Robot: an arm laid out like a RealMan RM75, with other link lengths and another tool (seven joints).
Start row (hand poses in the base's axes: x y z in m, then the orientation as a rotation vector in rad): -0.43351 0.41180 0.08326 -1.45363 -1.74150 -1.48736
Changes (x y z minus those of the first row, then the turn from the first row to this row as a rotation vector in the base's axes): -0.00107 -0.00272 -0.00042 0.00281 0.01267 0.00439; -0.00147 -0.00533 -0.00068 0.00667 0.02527 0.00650; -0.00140 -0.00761 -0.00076 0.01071 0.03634 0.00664; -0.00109 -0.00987 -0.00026 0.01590 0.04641 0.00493; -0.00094 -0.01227 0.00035 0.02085 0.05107 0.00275; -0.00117 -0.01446 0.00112 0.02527 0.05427 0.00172; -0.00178 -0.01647 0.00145 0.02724 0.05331 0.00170; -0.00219 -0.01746 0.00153 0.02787 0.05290 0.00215
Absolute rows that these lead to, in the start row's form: -0.43458 0.40908 0.08284 -1.45382 -1.73340 -1.47466; -0.43498 0.40647 0.08258 -1.45585 -1.72322 -1.46389; -0.43491 0.40419 0.08250 -1.45910 -1.71281 -1.45572; -0.43460 0.40193 0.08300 -1.46321 -1.70100 -1.45020; -0.43445 0.39953 0.08361 -1.46530 -1.69238 -1.45001; -0.43468 0.39734 0.08438 -1.46572 -1.68570 -1.45030; -0.43529 0.39533 0.08471 -1.46430 -1.68433 -1.45253; -0.43570 0.39434 0.08479 -1.46331 -1.68418 -1.45311
